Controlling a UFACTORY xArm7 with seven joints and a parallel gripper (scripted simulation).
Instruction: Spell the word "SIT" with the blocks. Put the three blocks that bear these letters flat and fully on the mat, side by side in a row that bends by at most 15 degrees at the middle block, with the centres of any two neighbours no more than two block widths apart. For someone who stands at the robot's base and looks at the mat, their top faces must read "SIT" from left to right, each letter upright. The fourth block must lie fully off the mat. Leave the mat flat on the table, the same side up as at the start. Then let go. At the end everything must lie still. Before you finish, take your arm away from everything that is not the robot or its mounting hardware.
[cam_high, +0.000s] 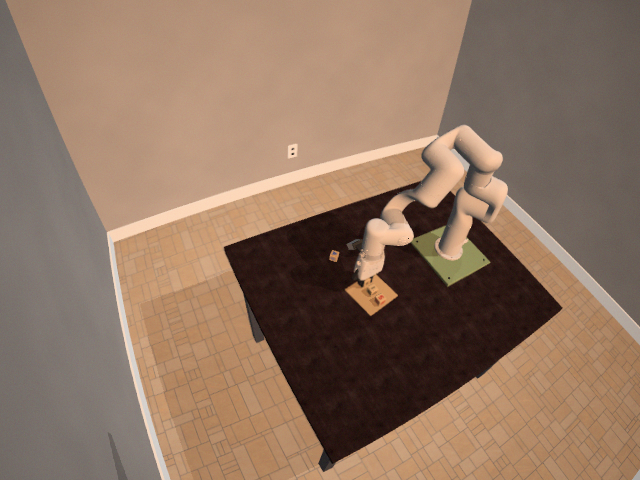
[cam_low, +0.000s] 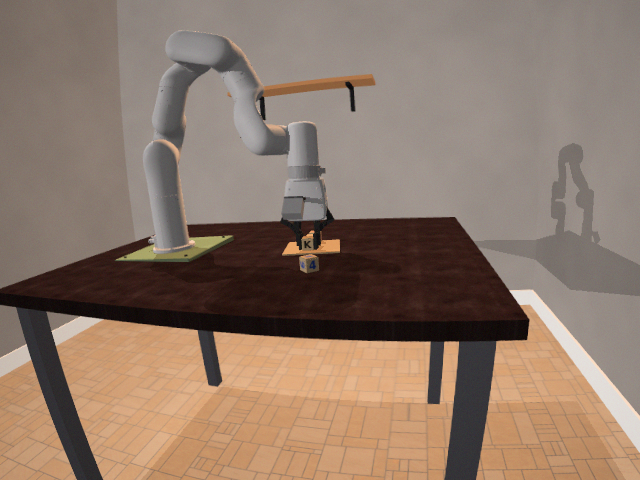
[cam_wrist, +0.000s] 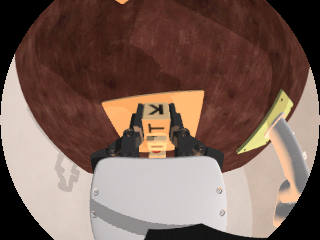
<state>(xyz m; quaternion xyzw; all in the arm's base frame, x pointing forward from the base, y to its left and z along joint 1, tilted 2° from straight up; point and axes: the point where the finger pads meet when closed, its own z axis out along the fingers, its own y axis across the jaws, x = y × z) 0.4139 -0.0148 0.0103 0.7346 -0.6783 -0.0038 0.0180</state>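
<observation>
The tan mat lies 5 cm to the left of my hand and 3 cm below it.
</observation>
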